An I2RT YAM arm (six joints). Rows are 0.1 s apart.
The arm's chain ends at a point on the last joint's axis. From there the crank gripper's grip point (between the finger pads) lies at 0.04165 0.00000 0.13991 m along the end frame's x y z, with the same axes.
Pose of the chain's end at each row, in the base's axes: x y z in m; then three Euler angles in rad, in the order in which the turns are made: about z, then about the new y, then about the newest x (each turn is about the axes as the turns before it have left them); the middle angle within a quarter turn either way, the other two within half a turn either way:
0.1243 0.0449 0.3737 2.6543 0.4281 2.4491
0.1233 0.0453 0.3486 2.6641 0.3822 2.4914
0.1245 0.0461 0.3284 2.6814 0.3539 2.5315
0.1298 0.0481 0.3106 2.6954 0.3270 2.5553
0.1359 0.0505 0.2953 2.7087 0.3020 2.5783
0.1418 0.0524 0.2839 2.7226 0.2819 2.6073
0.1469 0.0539 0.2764 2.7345 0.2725 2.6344
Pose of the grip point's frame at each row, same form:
0.1721 0.1206 0.2584 2.6543 0.4281 2.4491
0.1648 0.1192 0.2297 2.6641 0.3822 2.4914
0.1607 0.1176 0.2064 2.6814 0.3539 2.5315
0.1614 0.1188 0.1869 2.6954 0.3270 2.5553
0.1631 0.1202 0.1700 2.7087 0.3020 2.5783
0.1648 0.1201 0.1567 2.7226 0.2819 2.6073
0.1672 0.1192 0.1474 2.7345 0.2725 2.6344

